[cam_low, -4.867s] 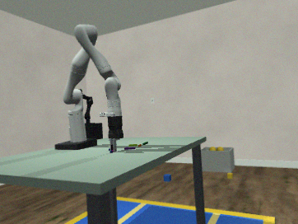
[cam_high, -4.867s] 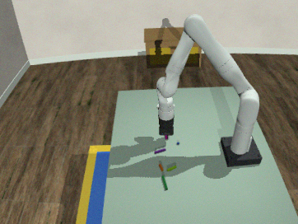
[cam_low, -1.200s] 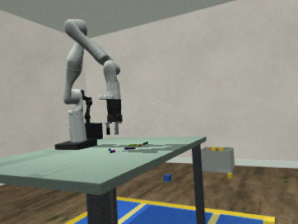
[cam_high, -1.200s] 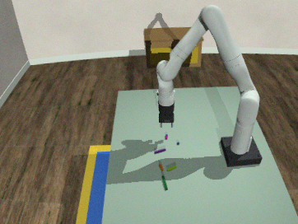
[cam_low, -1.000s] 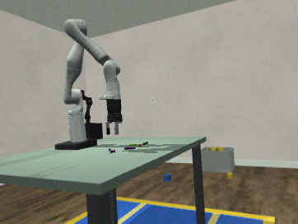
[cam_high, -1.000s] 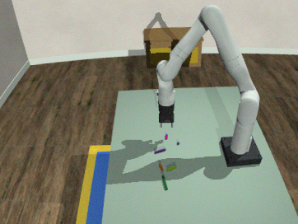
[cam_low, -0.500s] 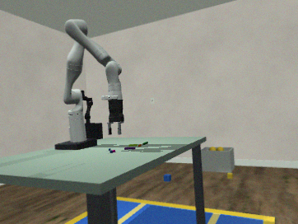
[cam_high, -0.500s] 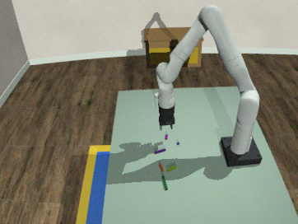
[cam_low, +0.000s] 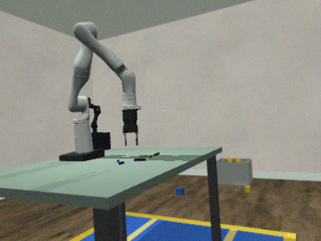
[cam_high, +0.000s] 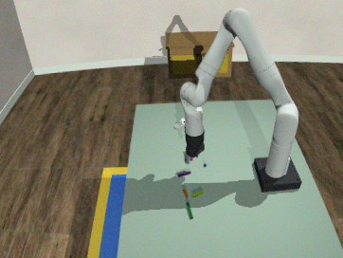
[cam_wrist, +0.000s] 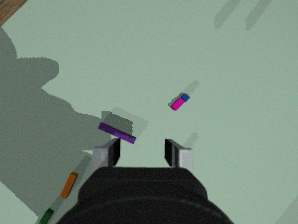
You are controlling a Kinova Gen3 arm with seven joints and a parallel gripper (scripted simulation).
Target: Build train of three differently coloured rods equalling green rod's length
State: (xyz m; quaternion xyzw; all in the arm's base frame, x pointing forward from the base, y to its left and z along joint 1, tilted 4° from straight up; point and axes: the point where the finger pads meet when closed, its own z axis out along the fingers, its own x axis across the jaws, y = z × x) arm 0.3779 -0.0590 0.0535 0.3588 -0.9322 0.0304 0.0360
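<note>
Now: hand 20 mm past the lime rod, 140 mm to the right of it and 90 mm above it. Round my hand: orange rod: 30 mm ahead, 130 mm to the left, 90 mm below; then magenta rod: 80 mm to the right, 90 mm below; then purple rod: 30 mm ahead, 20 mm to the left, 90 mm below.
</note>
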